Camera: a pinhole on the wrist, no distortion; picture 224 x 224 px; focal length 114.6 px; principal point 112.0 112.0 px. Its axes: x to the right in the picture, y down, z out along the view. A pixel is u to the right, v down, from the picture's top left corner.
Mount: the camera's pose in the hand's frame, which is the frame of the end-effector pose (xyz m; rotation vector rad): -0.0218 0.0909 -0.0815 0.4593 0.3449 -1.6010
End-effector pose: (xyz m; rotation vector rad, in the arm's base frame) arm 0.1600 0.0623 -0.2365 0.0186 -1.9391 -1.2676
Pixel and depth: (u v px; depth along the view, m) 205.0 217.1 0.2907
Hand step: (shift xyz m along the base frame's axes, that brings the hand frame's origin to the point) -0.2929 -0.1699 -0.1014
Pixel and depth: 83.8 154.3 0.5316
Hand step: -0.4011 0.2583 -0.0519
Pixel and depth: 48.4 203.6 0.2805
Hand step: -0.2529 0.1508 0.1240
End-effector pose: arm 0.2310 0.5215 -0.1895 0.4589 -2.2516 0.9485
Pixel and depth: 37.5 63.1 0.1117
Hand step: -0.0211 0.0400 -0.1299
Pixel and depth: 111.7 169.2 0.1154
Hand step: -0.0445 0.0028 -0.0099
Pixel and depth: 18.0 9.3 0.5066
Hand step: 0.0034 -0.1945 -0.7488
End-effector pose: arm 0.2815 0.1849 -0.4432 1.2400 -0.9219 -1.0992
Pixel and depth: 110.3 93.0 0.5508
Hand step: -0.4419 0.0575 -0.1037
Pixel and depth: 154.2 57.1 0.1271
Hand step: -0.0273 0.0918 -0.0020
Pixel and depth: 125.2 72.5 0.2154
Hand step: -0.1186 0.0897 -0.0127
